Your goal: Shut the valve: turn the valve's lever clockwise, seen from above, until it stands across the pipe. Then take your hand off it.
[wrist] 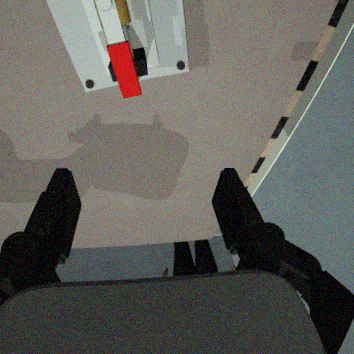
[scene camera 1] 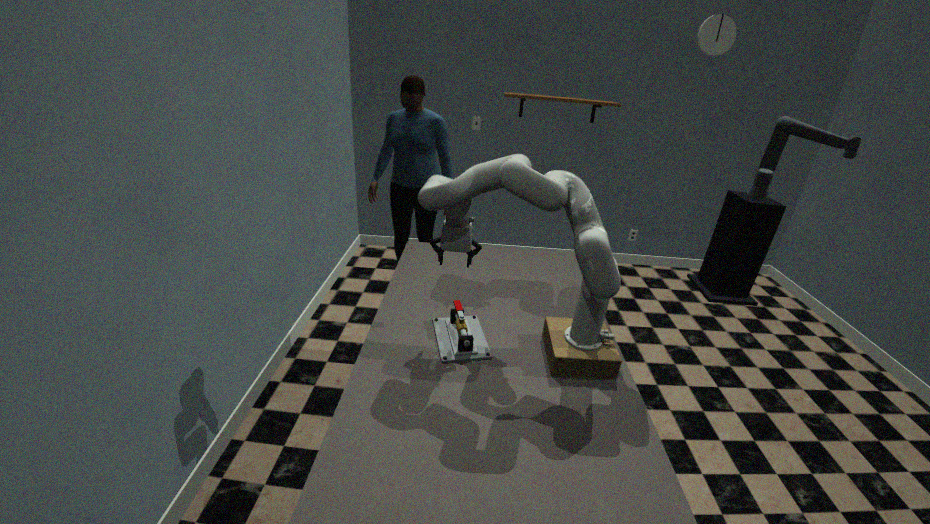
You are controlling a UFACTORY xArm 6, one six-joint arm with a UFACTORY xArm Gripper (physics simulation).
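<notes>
The valve has a brass-coloured body and lies on a light grey plate. Its lever has a red end and runs roughly along the pipe. The red end reaches past the plate's edge in the wrist view, where the far part of the valve is cut off by the top of the picture. My gripper is open and empty. It points down, well above the table and on the far side of the lever in the scene view, touching nothing.
The plate lies on a long grey-brown table. My arm stands on a wooden block to the right of the valve. A person stands behind the table's far end. Another arm on a black pedestal stands at the back right.
</notes>
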